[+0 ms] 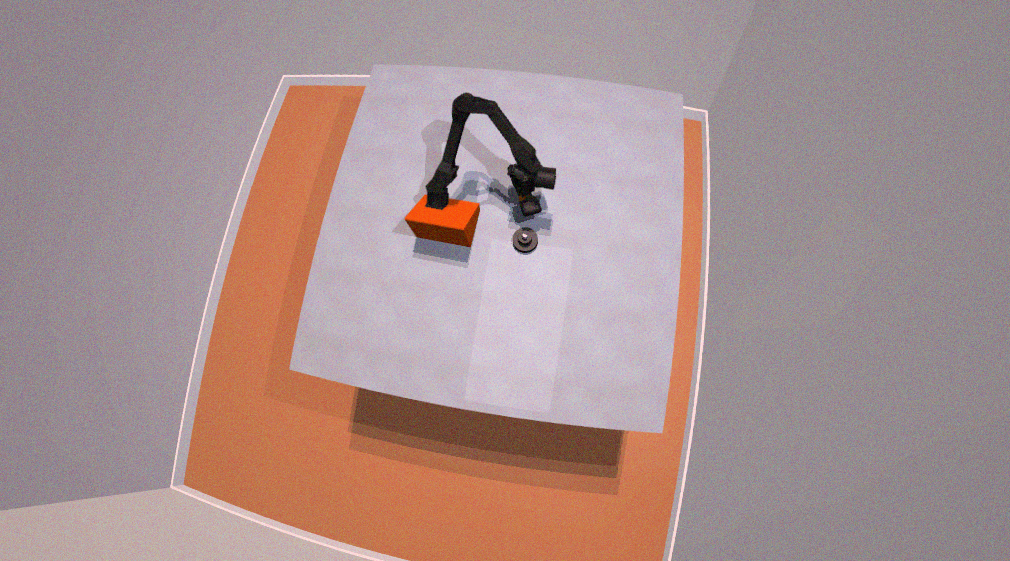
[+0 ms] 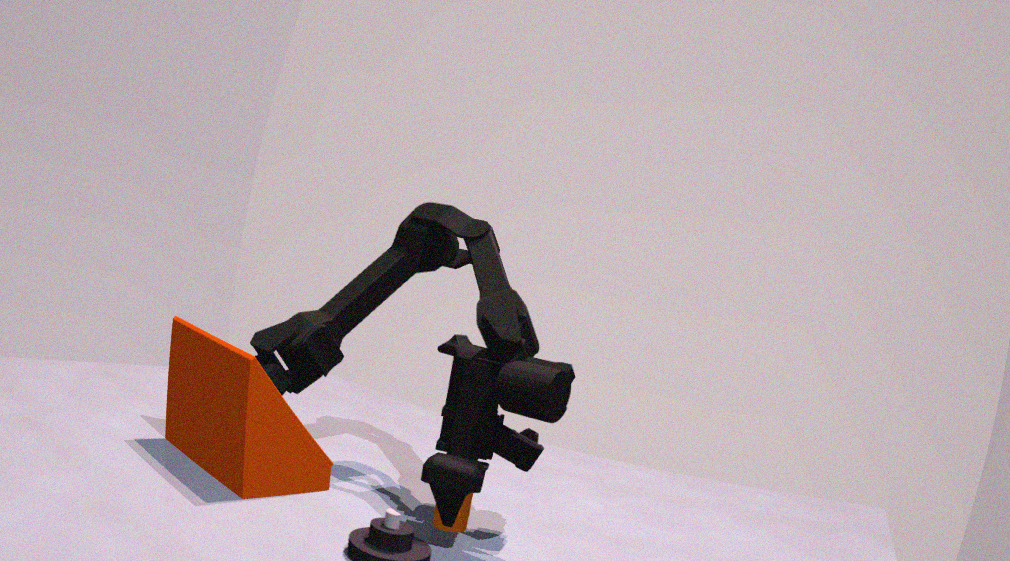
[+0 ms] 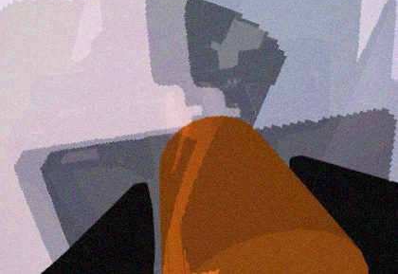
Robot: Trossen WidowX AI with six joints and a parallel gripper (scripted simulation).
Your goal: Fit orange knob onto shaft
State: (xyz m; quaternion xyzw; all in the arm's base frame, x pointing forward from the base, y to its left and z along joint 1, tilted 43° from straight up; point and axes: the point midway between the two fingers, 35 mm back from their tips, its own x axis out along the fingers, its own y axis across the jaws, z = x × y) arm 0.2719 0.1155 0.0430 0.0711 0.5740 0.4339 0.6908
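The orange knob lies 30 mm above my gripper tip. The rest, counted from my gripper tip: round pedestal (40 mm ahead, 150 mm to the right, 20 mm above).
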